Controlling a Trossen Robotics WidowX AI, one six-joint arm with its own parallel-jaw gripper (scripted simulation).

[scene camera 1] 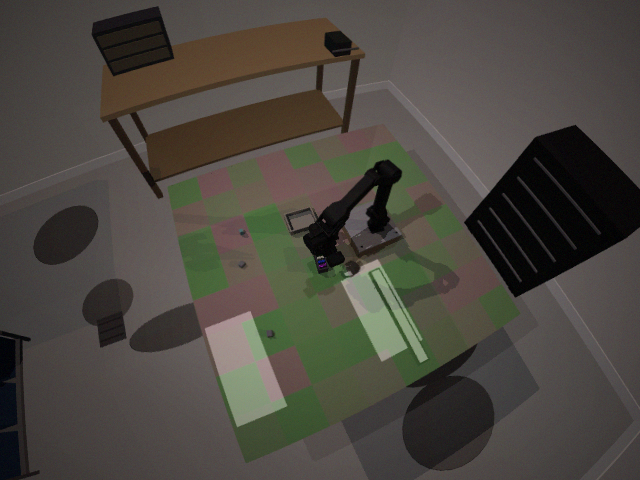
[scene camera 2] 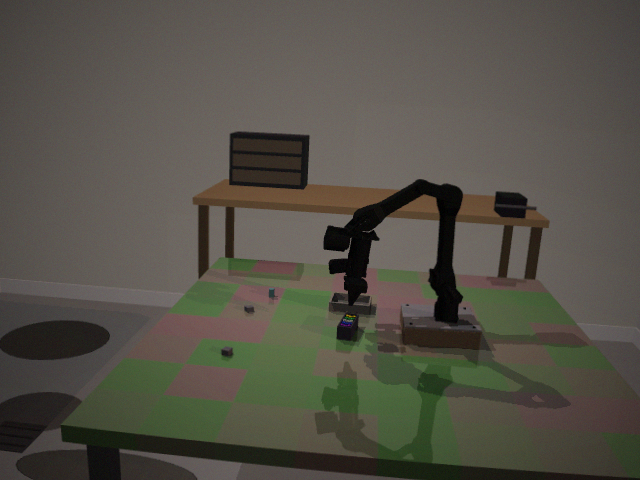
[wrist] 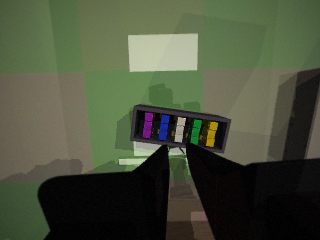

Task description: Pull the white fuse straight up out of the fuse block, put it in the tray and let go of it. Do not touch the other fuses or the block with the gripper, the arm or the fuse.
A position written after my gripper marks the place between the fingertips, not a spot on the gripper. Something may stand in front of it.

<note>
I see my gripper (scene camera 2: 350, 304).
My gripper shows as well in the wrist view (wrist: 176, 149).
</note>
